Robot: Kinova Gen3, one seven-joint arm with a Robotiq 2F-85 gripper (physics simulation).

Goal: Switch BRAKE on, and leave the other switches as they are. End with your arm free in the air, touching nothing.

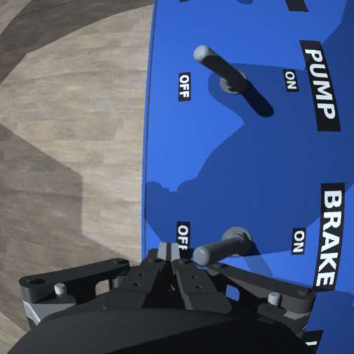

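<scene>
The BRAKE switch is a grey lever (220, 249) on a blue panel (172, 135). It leans to the left, toward its OFF label (183, 235) and away from its ON label (298, 241). The BRAKE name label (330, 237) is at the right. My gripper (168, 254) is shut and empty, with its fingertips to the left of the lever's tip, over the lower part of the OFF label. A narrow gap shows between fingertips and lever; height above the panel is hard to tell.
The PUMP switch lever (218, 66) above also leans toward its OFF label (184, 87). Its name label (320, 86) is at the right. Parts of further labels show at the top and bottom right. Wooden floor (75, 100) lies beyond the panel's left edge.
</scene>
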